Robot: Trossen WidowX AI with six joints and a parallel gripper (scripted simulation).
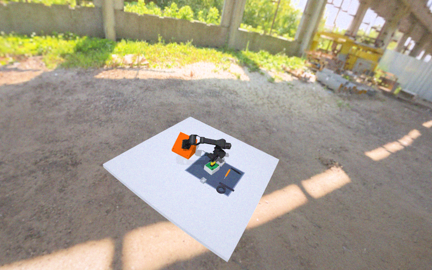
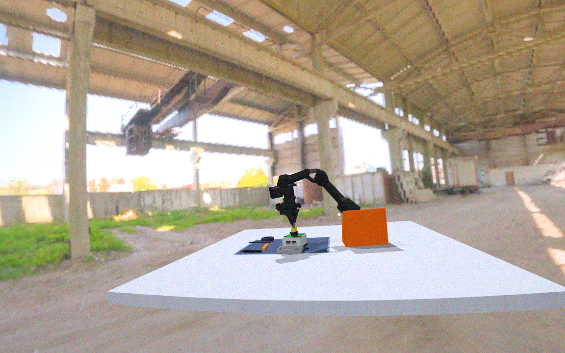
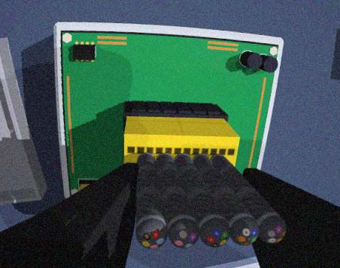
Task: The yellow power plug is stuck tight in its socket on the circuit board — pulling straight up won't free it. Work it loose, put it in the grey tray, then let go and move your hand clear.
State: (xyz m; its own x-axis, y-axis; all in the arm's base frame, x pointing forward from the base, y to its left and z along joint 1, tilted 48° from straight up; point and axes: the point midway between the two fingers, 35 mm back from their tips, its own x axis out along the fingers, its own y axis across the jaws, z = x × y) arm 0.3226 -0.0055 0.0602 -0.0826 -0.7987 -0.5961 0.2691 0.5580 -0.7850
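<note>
My gripper tip is now 20 mm above the yellow power plug. Round my gripper tip: dark mat 50 mm ahead, 10 mm to the right, 110 mm below; then black rod 210 mm ahead, 120 mm to the right, 110 mm below.
</note>
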